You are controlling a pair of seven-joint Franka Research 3 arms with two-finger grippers.
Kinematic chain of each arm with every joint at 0, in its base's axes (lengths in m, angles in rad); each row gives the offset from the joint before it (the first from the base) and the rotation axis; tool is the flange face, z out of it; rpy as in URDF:
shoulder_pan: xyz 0 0 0.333 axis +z
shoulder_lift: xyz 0 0 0 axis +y
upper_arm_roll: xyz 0 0 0.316 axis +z
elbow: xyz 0.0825 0 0 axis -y
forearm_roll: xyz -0.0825 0 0.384 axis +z
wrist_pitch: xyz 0 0 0 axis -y
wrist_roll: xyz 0.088 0 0 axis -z
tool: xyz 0 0 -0.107 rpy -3.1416 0 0
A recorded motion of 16 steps. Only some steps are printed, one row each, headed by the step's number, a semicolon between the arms.
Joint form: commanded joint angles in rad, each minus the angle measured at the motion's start. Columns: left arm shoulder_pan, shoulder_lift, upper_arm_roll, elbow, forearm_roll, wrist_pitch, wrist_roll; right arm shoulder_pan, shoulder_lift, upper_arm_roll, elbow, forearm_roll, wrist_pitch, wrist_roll.
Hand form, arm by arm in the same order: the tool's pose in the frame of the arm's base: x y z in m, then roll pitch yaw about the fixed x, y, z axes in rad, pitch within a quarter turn. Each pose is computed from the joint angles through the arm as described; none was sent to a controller.
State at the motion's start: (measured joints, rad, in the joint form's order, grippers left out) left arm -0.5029 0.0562 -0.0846 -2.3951 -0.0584 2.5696 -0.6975; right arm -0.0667 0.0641 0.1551 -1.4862 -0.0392 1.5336 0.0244
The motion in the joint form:
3: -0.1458 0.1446 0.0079 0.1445 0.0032 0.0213 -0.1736; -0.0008 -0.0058 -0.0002 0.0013 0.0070 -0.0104 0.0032
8: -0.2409 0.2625 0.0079 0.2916 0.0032 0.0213 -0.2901; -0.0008 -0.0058 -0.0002 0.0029 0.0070 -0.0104 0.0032
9: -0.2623 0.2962 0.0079 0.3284 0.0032 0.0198 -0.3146; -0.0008 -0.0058 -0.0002 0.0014 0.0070 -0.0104 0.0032
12: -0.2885 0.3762 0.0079 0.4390 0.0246 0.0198 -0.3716; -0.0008 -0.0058 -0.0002 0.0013 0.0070 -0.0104 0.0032
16: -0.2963 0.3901 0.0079 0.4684 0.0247 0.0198 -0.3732; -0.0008 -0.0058 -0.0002 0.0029 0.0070 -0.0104 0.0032
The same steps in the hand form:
3: 0.4153 -0.3666 0.2892 3.0029 -0.0504 0.1968; 0.5664 0.0432 0.6284 3.1179 0.0186 0.0582
8: 0.4088 -0.4354 0.2825 2.9682 -0.0415 0.2212; 0.5664 0.0432 0.6291 3.1179 0.0170 0.0582
9: 0.4062 -0.4513 0.2776 2.9645 -0.0358 0.2249; 0.5664 0.0432 0.6284 3.1179 0.0185 0.0582
12: 0.4147 -0.4846 0.2750 2.9387 -0.0474 0.2431; 0.5664 0.0432 0.6284 3.1179 0.0186 0.0582
16: 0.4165 -0.4939 0.2789 2.9243 -0.0533 0.2385; 0.5664 0.0432 0.6291 3.1179 0.0170 0.0582

